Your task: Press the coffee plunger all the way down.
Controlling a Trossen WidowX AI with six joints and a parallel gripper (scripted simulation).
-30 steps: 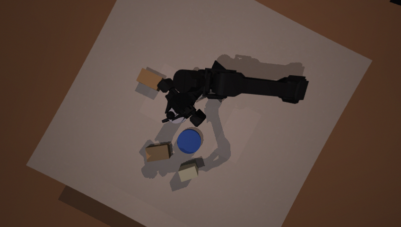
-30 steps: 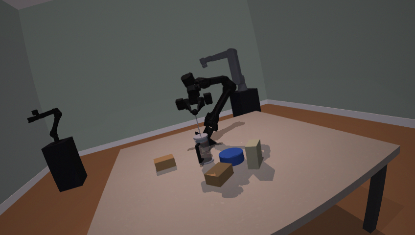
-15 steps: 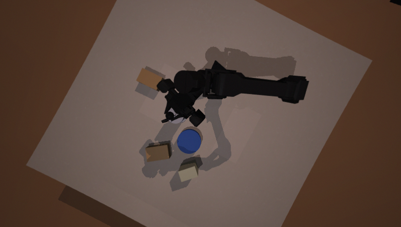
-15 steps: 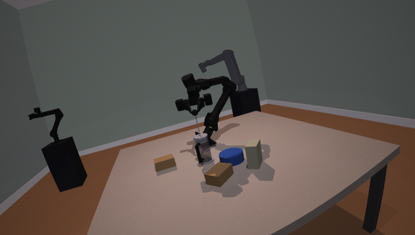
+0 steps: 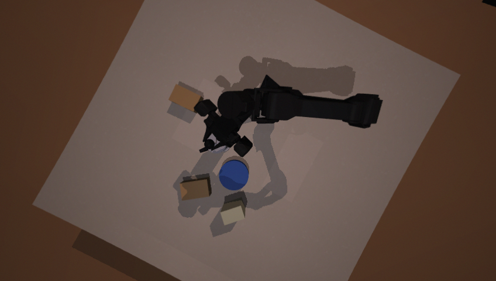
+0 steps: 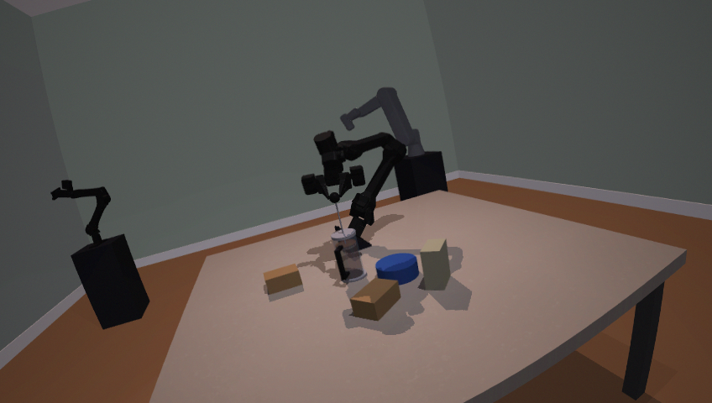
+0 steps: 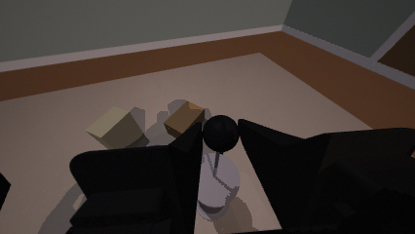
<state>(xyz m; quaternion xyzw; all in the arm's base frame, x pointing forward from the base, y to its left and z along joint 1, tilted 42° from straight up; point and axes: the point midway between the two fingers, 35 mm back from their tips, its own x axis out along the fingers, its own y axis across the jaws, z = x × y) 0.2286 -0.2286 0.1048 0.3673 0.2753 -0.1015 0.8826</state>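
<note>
Now: gripper tip 10 mm to the left of the coffee press and 130 mm above it. Also, from my gripper tip: beige box: 220 mm ahead, 160 mm to the left, 200 mm below.
</note>
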